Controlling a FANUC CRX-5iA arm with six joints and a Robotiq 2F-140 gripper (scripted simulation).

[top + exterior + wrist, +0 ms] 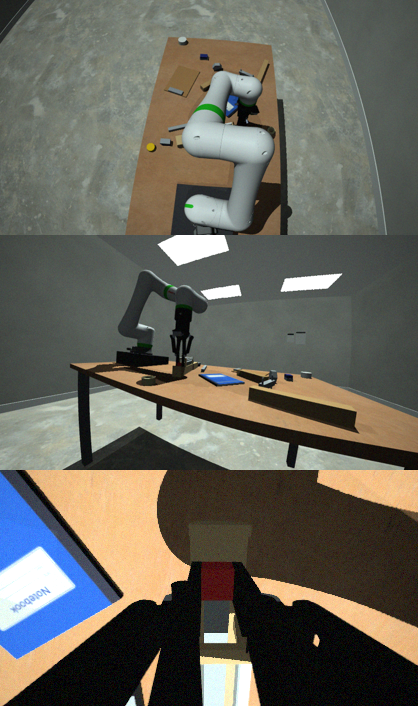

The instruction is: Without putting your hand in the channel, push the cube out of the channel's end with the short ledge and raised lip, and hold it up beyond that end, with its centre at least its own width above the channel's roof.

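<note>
Right now the short grey bar is 1 cm behind my hand, 8 cm to the left of it and 3 cm below it. Round my hand: red cube: 2 cm below; then wooden channel: 2 cm behind, 13 cm to the left, 3 cm below; then tape roll: 3 cm behind, 20 cm to the right, 7 cm below.
</note>
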